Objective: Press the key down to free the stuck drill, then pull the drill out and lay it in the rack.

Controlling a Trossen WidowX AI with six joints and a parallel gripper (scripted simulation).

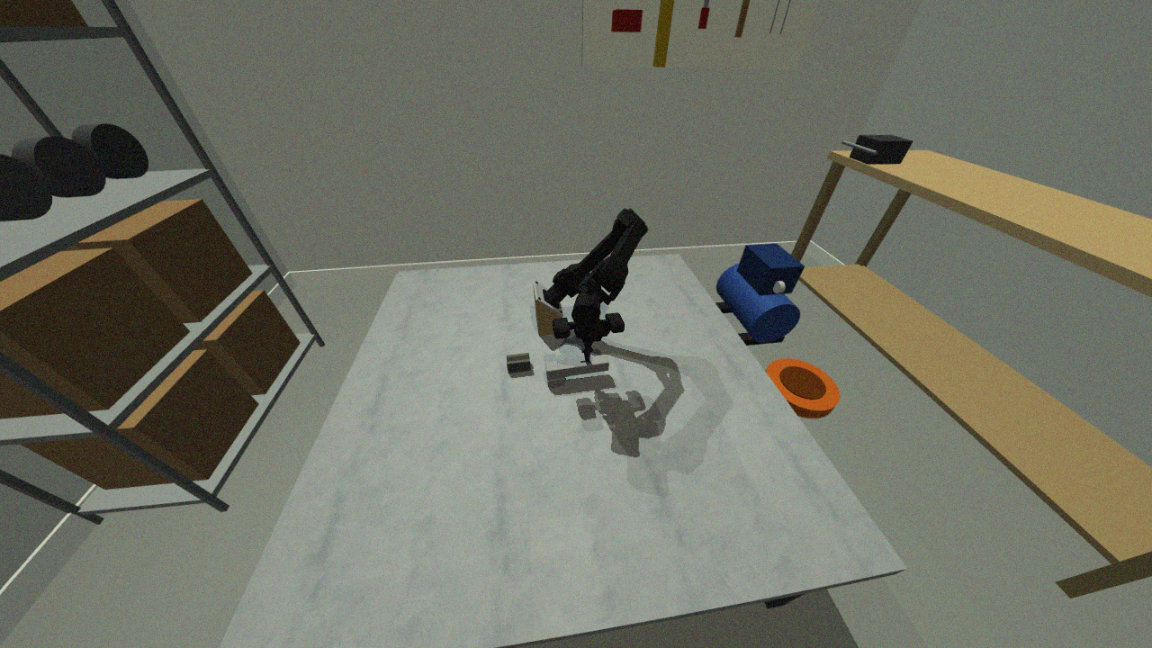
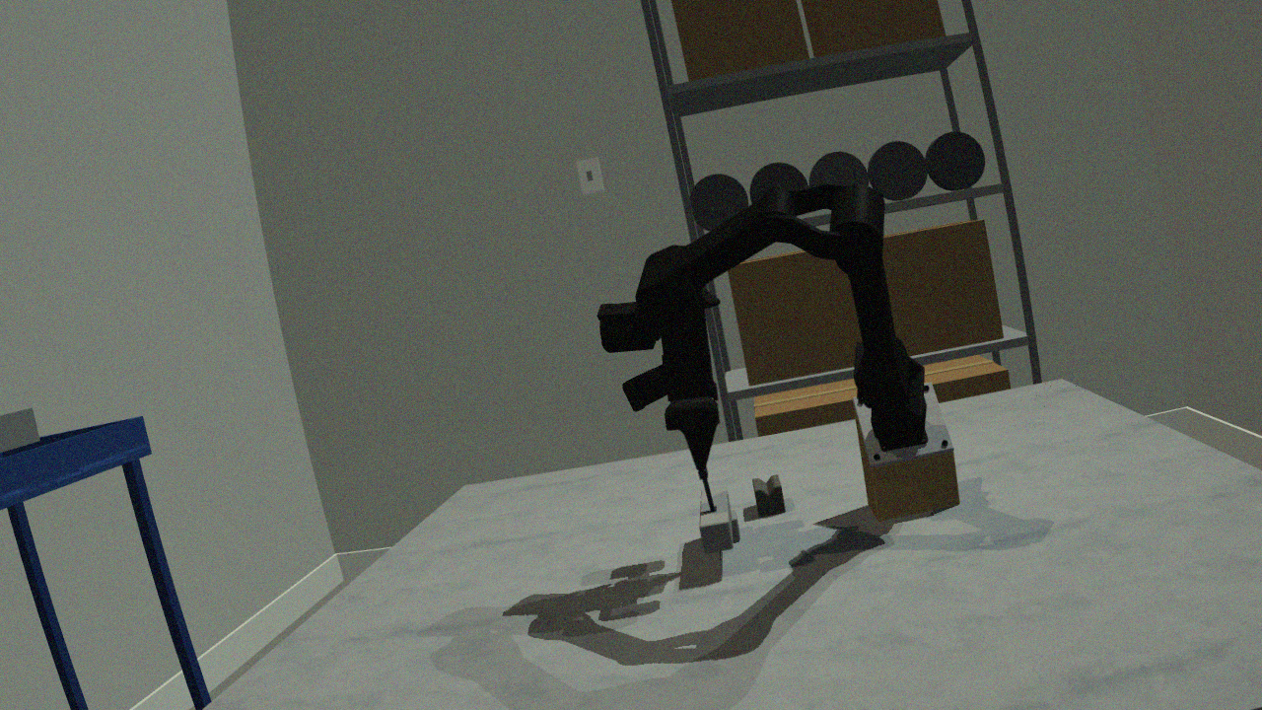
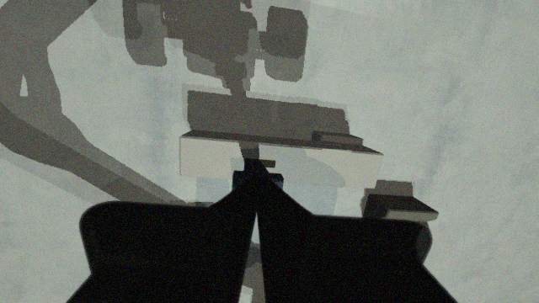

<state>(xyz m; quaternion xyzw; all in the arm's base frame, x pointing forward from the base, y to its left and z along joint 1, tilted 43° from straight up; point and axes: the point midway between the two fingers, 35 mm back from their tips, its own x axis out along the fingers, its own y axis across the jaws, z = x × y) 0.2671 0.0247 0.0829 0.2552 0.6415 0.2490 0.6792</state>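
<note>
The black key lies 30 mm below my gripper tip. From my gripper tip the other things lie so: drill 70 mm below, 50 mm to the right, 10 mm behind; rack 200 mm to the right, 110 mm below, 80 mm behind; grey fixture block 80 mm below, 30 mm to the right, 10 mm behind.
</note>
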